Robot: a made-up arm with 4 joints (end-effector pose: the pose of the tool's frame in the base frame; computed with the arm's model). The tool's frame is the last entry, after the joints.
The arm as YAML. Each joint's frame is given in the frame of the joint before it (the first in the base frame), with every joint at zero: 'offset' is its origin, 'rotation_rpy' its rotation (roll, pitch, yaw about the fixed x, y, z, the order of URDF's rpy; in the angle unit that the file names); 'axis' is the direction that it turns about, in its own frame. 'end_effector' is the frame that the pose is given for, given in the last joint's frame.
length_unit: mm
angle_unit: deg
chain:
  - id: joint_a
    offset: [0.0, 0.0, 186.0]
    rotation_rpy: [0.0, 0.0, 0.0]
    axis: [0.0, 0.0, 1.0]
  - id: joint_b
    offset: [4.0, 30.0, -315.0]
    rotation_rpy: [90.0, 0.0, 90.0]
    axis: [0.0, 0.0, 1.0]
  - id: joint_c
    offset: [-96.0, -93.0, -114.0]
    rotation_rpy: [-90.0, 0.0, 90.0]
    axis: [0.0, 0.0, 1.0]
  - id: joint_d
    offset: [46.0, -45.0, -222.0]
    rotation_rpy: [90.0, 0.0, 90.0]
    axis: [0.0, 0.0, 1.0]
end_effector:
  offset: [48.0, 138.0, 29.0]
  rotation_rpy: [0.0, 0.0, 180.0]
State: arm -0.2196 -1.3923 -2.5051 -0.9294
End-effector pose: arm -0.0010 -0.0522 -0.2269 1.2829 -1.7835 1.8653
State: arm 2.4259 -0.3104 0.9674 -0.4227
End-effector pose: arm 0.1405 -0.1481 -0.2265 1.0939 -0.5096 1.9520
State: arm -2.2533 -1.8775 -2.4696 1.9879
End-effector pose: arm -0.0750 0.3348 -0.1790 1.8249 -0.1919 -2.3185
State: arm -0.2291 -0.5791 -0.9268 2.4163
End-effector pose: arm 0.0734 0.0789 -0.3926 0.8500 0.8505 1.6947
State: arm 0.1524 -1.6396 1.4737 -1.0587
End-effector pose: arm -0.1676 -0.1882 -0.2163 -0.4151 -1.5446 0.4968
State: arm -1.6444 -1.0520 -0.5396 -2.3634
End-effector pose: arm 0.1469 0.0760 -0.3627 1.3080 -0.1115 1.7154
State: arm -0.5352 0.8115 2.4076 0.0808
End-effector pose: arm -0.0803 0.1908 -0.2387 -0.3425 -2.3564 -1.1867
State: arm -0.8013 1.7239 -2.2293 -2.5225
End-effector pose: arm 0.0563 0.1285 0.1558 -0.5109 1.4401 -0.7888
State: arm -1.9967 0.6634 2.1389 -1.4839
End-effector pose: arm 0.3140 -0.0093 -0.1986 0.1519 2.1718 1.0314
